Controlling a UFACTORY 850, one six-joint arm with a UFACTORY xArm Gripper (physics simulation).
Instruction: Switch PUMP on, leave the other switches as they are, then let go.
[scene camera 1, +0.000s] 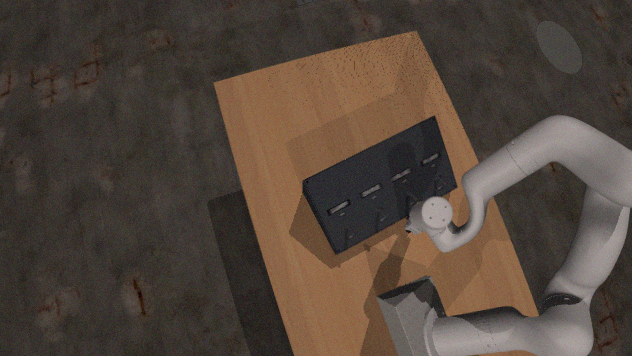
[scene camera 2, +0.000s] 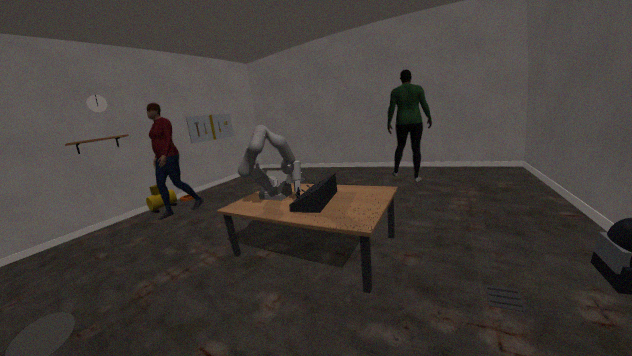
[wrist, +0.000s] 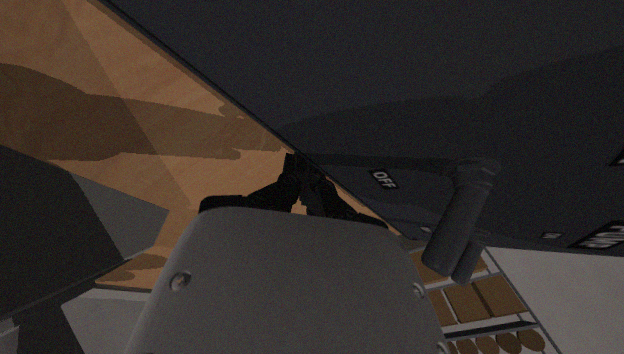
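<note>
A dark sloped switch panel (scene camera 1: 360, 172) (scene camera 2: 320, 194) (wrist: 380, 60) stands on the table, with several levers and light name plates too small to read; which switch is PUMP cannot be told. In the wrist view a dark lever (wrist: 456, 225) sticks out to the right of the fingers, beyond an OFF label (wrist: 384, 179), and another lever (wrist: 468, 261) shows partly behind it. My gripper (scene camera 1: 410, 228) (wrist: 302, 156) is shut and empty, pointing down at the panel's lower edge in the wrist view. The fingertips are dark against the panel, so contact with it is unclear. They are apart from the lever.
The wooden table (scene camera 1: 260, 125) (scene camera 2: 360, 200) bears the panel and the arm's base. A rack with brown boxes shows at the lower right of the wrist view. A person in red (scene camera 2: 162, 137) and a person in green (scene camera 2: 409, 105) are on the floor away from the table.
</note>
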